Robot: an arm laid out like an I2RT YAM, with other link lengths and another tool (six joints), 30 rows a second.
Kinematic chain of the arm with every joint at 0, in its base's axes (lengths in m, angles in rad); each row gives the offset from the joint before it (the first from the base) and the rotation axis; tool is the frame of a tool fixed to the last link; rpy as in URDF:
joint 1: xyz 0 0 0.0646 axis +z
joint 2: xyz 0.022 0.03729 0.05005 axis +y
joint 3: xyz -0.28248 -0.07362 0 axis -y
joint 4: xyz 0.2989 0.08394 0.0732 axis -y
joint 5: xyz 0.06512 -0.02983 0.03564 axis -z
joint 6: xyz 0.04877 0 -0.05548 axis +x
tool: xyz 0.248 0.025 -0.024 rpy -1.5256 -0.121 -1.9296
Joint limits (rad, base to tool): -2.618..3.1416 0..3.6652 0..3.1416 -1.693..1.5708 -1.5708..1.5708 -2.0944..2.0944
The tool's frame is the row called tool.
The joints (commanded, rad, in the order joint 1, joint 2, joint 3, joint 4, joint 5, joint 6), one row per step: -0.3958, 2.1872, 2.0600, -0.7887, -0.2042, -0.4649; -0.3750, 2.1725, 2.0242, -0.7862, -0.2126, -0.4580; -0.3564, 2.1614, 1.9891, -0.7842, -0.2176, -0.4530; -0.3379, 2.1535, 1.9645, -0.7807, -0.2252, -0.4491; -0.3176, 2.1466, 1.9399, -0.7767, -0.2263, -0.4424; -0.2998, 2.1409, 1.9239, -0.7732, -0.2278, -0.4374; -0.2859, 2.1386, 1.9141, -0.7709, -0.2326, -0.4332; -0.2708, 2.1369, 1.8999, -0.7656, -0.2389, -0.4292; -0.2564, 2.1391, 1.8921, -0.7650, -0.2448, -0.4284; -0.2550, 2.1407, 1.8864, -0.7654, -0.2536, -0.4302; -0.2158, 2.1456, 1.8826, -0.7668, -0.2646, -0.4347; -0.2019, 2.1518, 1.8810, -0.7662, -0.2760, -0.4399; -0.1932, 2.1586, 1.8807, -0.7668, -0.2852, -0.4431; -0.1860, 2.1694, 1.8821, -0.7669, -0.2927, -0.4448
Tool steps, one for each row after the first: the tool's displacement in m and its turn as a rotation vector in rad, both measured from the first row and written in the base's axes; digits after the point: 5 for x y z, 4 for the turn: -0.00384, 0.01923, -0.00668, 0.0175, 0.0145, 0.0205; -0.00911, 0.03592, -0.01552, 0.0323, 0.0336, 0.0380; -0.01163, 0.05194, -0.02097, 0.0448, 0.0440, 0.0577; -0.01463, 0.06719, -0.02729, 0.0541, 0.0570, 0.0731; -0.01599, 0.08007, -0.03045, 0.0601, 0.0635, 0.0877; -0.01659, 0.09097, -0.03280, 0.0676, 0.0677, 0.1009; -0.01774, 0.10315, -0.03695, 0.0767, 0.0735, 0.1163; -0.01904, 0.11459, -0.04128, 0.0843, 0.0816, 0.1332; -0.02081, 0.11848, -0.04423, 0.0925, 0.0867, 0.1408; -0.02112, 0.14658, -0.04827, 0.0999, 0.0954, 0.1894; -0.02167, 0.15859, -0.05176, 0.1075, 0.1000, 0.2136; -0.02249, 0.16676, -0.05531, 0.1149, 0.1055, 0.2297; -0.02312, 0.17348, -0.06051, 0.1224, 0.1131, 0.2420
